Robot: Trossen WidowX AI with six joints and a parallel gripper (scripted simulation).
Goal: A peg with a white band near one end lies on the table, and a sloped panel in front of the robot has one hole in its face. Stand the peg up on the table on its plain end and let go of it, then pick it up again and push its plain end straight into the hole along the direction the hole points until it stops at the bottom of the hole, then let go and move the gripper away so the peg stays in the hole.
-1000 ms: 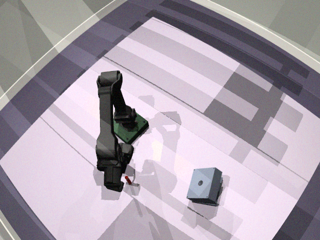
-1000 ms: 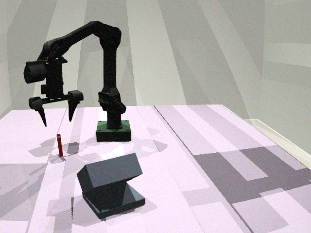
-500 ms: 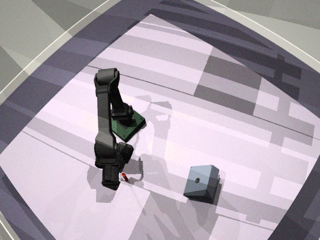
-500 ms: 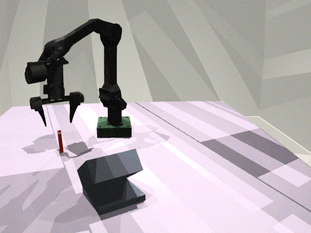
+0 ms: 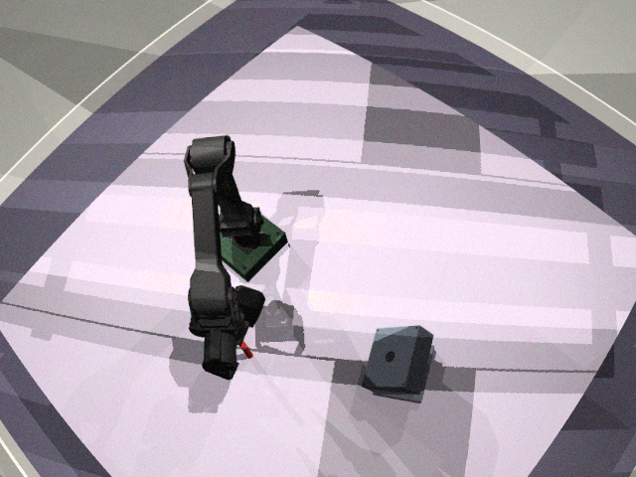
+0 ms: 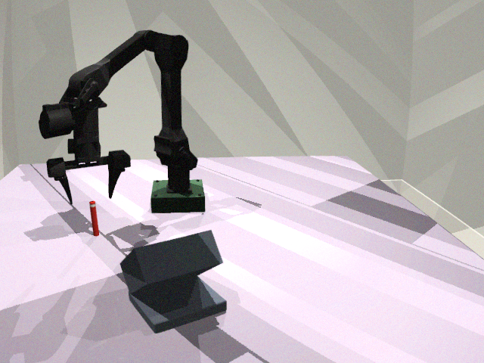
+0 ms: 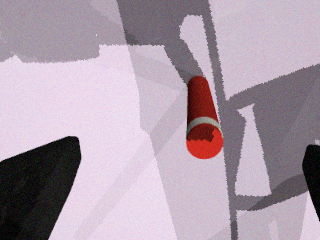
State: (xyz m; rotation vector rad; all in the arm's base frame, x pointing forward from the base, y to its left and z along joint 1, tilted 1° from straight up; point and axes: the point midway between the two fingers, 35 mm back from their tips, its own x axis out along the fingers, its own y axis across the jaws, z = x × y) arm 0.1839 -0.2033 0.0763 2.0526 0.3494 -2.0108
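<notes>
My gripper tip is 30 mm above the red peg. Round my gripper tip: flat grey base plate (280 mm ahead, 180 mm to the left, 70 mm below); grey sloped panel (260 mm ahead, 170 mm to the left, 10 mm below).
</notes>
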